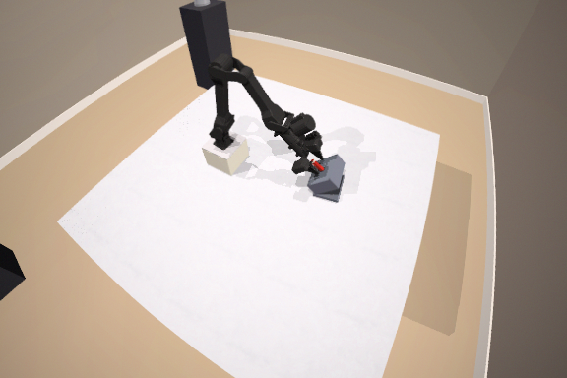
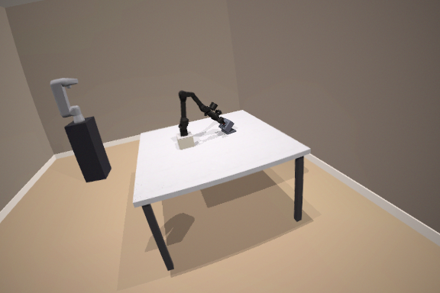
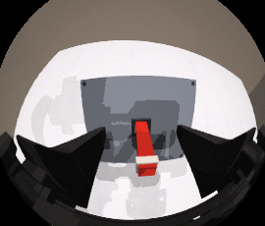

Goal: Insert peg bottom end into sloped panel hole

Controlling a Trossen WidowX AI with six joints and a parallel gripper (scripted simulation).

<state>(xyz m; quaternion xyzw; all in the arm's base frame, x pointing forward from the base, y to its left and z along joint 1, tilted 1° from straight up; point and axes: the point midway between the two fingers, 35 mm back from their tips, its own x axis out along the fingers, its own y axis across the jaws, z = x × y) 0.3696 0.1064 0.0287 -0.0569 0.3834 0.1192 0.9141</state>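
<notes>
My gripper tip is 2 cm past the red peg, 1 cm to the left of it and 1 cm below it. Round my gripper tip: grey panel: 3 cm below, 3 cm ahead, 1 cm to the left.
</notes>
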